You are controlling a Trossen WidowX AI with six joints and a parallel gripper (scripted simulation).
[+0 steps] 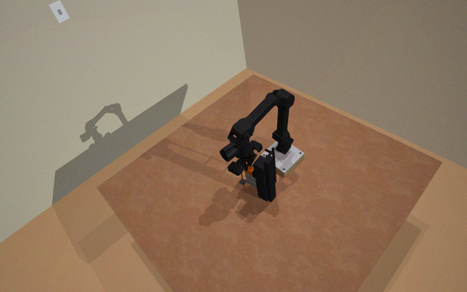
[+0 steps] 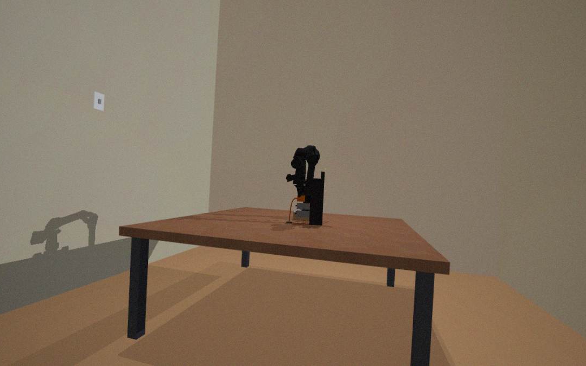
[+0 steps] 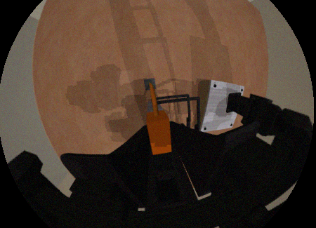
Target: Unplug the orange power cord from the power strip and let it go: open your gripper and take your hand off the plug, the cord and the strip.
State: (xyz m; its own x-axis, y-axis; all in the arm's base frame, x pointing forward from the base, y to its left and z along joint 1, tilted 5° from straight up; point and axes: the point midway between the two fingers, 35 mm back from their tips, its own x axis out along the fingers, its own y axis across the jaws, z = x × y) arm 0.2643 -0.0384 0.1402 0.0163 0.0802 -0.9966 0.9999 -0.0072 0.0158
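Now: the orange plug 3 cm to the left of my gripper tip.
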